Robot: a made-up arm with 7 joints. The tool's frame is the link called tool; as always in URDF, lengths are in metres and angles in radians. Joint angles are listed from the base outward. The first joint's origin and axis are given. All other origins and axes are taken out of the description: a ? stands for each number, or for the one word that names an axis. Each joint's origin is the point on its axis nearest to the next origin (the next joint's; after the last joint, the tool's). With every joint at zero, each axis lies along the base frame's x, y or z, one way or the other. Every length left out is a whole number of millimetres.
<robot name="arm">
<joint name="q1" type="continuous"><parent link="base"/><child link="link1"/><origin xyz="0.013 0 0.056" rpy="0 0 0"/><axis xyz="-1 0 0"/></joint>
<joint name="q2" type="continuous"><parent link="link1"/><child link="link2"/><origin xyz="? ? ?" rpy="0 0 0"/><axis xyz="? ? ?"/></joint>
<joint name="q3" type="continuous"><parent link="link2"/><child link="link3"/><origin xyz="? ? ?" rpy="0 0 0"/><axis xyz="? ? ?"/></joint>
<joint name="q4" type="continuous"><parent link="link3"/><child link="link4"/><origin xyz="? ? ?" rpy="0 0 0"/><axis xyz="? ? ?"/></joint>
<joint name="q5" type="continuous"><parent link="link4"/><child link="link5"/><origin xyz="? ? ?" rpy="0 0 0"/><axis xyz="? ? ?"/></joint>
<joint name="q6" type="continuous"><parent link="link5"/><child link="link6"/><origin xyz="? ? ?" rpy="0 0 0"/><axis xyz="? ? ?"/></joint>
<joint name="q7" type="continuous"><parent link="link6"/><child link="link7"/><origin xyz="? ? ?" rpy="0 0 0"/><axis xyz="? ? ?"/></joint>
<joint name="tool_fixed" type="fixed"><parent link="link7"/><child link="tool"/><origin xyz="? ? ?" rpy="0 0 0"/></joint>
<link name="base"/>
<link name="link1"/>
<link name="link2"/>
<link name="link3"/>
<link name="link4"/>
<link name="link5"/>
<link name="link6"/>
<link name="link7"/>
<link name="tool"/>
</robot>
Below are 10 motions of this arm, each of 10 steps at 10 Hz.
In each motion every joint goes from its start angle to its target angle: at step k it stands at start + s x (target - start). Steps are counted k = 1, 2, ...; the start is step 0. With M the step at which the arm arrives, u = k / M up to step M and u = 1 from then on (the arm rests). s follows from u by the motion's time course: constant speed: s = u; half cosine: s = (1 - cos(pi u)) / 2; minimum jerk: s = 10 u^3 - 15 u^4 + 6 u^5.
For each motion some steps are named. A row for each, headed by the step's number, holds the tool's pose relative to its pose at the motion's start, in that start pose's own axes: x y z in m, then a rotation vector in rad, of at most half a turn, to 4 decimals.
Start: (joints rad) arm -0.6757 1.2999 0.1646 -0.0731 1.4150 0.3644 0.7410
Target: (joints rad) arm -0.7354 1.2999 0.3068 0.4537 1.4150 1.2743 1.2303
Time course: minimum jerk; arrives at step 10
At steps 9, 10:
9: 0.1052 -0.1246 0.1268 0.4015 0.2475 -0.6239
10: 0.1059 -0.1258 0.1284 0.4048 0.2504 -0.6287

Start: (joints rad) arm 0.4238 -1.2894 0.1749 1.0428 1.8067 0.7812 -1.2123
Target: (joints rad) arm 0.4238 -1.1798 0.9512 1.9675 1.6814 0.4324 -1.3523
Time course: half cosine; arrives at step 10
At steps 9, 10:
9: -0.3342 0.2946 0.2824 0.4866 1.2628 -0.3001
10: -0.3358 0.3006 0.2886 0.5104 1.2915 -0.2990

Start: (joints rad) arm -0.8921 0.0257 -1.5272 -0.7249 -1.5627 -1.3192 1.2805
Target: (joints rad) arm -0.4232 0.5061 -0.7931 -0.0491 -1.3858 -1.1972 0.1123
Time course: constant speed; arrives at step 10
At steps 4, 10:
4: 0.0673 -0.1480 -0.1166 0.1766 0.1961 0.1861
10: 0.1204 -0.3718 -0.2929 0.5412 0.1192 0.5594

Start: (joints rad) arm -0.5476 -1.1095 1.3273 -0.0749 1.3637 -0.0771 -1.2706
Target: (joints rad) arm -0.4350 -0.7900 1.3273 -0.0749 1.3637 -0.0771 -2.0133
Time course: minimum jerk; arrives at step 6
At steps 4, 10:
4: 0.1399 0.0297 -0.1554 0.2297 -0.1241 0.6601
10: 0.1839 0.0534 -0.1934 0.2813 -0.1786 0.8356

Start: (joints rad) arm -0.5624 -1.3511 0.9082 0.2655 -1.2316 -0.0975 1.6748
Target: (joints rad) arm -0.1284 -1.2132 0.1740 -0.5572 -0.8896 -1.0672 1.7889
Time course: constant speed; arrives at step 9
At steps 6, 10:
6: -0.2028 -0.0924 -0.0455 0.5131 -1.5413 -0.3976
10: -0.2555 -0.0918 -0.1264 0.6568 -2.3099 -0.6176

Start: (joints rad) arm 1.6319 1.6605 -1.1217 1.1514 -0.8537 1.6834 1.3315
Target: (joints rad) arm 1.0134 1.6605 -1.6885 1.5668 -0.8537 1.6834 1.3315
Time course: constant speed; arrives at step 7
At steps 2, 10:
2: -0.0529 -0.0816 0.1404 0.2111 0.1657 0.2087
10: 0.0064 -0.4508 0.4253 0.7751 0.5834 0.7036

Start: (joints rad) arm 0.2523 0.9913 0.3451 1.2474 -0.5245 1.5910 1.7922
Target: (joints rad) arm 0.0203 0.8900 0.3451 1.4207 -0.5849 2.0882 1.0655
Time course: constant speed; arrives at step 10
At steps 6, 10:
6: 0.0861 0.0139 0.0824 0.0418 0.4879 0.3542
10: 0.1562 0.0320 0.1073 0.2025 0.7954 0.5577

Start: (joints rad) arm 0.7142 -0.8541 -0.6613 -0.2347 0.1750 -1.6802 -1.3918
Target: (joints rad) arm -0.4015 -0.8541 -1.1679 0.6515 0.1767 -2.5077 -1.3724
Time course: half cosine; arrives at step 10
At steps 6, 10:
6: 0.5227 0.0040 0.1306 -0.0407 0.4301 0.4093
10: 0.7302 0.0871 0.2882 -0.1963 0.6731 0.5722

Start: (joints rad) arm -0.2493 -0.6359 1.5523 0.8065 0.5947 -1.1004 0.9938
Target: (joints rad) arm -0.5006 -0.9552 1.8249 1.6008 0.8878 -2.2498 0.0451
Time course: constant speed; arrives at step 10
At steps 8, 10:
8: 0.0930 -0.1969 -0.3667 -1.3757 0.1096 0.6239
10: 0.0745 -0.2285 -0.4405 -1.7308 0.3018 0.8584

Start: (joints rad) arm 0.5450 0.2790 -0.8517 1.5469 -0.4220 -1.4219 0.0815
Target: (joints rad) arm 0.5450 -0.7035 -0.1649 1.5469 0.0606 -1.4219 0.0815
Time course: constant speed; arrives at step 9
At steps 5, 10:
5: -0.0016 0.0808 -0.3027 -0.2319 0.5007 0.0421
10: -0.1631 0.0881 -0.5464 -0.3780 0.9201 0.0584

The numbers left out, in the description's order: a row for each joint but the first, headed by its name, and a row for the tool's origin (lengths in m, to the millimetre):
q2: xyz 0 -0.274 0.149, axis 0 0 1
q3: xyz -0.05 -0.06 0, axis 1 0 0
q4: xyz 0 -0.085 0.105, axis 0 0 -1
q5: xyz 0.272 0.065 0, axis 0 -1 0
q6: xyz 0.391 0 -0.037, axis 1 0 0
q7: xyz 0 -0.091 0.003, axis 0 0 -1
tool: xyz -0.121 -0.054 0

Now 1 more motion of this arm.
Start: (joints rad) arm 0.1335 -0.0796 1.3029 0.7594 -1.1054 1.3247 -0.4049
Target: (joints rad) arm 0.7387 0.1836 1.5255 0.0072 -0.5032 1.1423 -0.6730
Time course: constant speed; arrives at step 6
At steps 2, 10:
2: 0.0410 0.0211 -0.0729 -0.3566 0.1302 0.2936
10: 0.1239 -0.0066 -0.2980 -0.8996 0.5632 0.7538

